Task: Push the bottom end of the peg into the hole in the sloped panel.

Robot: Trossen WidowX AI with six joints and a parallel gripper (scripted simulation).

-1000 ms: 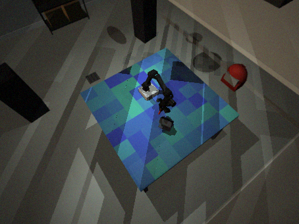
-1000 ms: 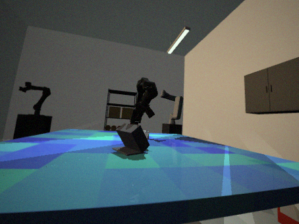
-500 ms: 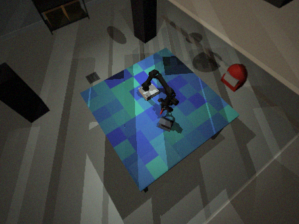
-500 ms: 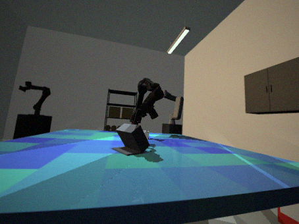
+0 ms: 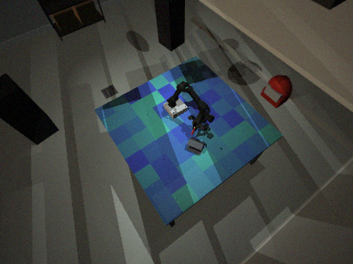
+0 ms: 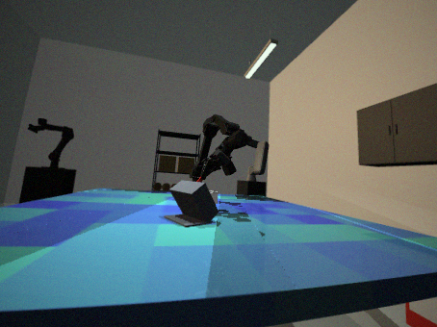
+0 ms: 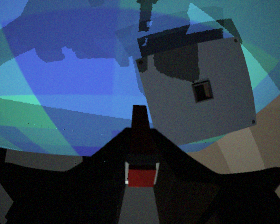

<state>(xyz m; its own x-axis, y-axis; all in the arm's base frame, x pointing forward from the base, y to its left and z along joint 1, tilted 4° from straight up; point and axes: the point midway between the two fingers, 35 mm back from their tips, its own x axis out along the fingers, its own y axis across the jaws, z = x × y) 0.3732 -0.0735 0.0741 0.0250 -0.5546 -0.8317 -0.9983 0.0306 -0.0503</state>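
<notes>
Now: gripper tip 8 cm short of the sloped panel, 5 cm to the left of it and 7 cm above it. From my gripper tip the other things lie so: peg: 1 cm to the left, 1 cm above.
</notes>
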